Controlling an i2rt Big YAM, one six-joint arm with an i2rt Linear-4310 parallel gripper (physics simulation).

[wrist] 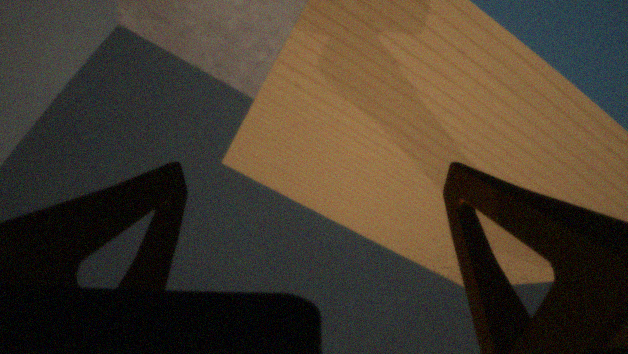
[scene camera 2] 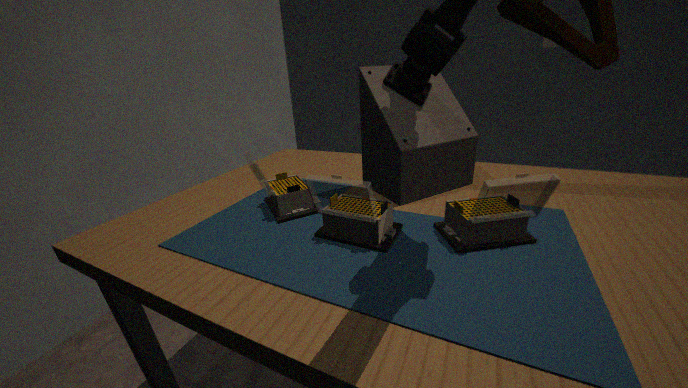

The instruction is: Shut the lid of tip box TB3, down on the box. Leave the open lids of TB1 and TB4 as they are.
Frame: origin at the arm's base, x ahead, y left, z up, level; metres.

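Seen in the pictures: gripper, fingertip midpoint: (wrist: pixel 315 177); arm's base, link origin: (scene camera 2: pixel 406 85).
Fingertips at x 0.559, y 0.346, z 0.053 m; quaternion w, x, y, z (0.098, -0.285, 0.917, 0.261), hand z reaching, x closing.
Note:
Pixels of each thing's top centre, then the offset from my fingertips to it. "spot": a spot on its surface instead. Level surfaces: height alone.
- left box, top centre: (scene camera 2: pixel 291 181) dx -0.283, dy -0.542, dz -0.256 m
- middle box, top centre: (scene camera 2: pixel 360 201) dx -0.247, dy -0.327, dz -0.256 m
- right box, top centre: (scene camera 2: pixel 482 201) dx -0.342, dy -0.109, dz -0.256 m
- left box's translucent lid, surface spot: (scene camera 2: pixel 256 170) spot: dx -0.176, dy -0.540, dz -0.194 m
- middle box's lid, surface spot: (scene camera 2: pixel 345 186) spot: dx -0.148, dy -0.299, dz -0.184 m
- right box's lid, surface spot: (scene camera 2: pixel 522 192) spot: dx -0.269, dy -0.049, dz -0.199 m
- blue mat, surface height: dz -0.322 m
- wooden table, surface height: dz -0.325 m
Three tip boxes with yellow racks stand on the blue mat in the scene view: a left box (scene camera 2: pixel 295 206), a middle box (scene camera 2: pixel 350 227) and a right box (scene camera 2: pixel 492 231). Their labels are too dim and small to read, so I cannot tell which is TB3. The left box's translucent lid (scene camera 2: pixel 256 170) stands tilted up on its left. The middle box's lid (scene camera 2: pixel 345 186) and the right box's lid (scene camera 2: pixel 522 192) stand open behind their boxes. My gripper (wrist: pixel 315 177) is open and empty; one brown finger shows high at the upper right in the scene view. No box shows in the wrist view.
The blue mat (scene camera 2: pixel 475 310) (wrist: pixel 575 50) lies on the wooden table (scene camera 2: pixel 210 280) (wrist: pixel 310 165). A large grey block (scene camera 2: pixel 425 175) with a sloped top stands behind the middle and right boxes. A dark arm part (scene camera 2: pixel 432 42) hangs above it in view. Walls rise behind the table.

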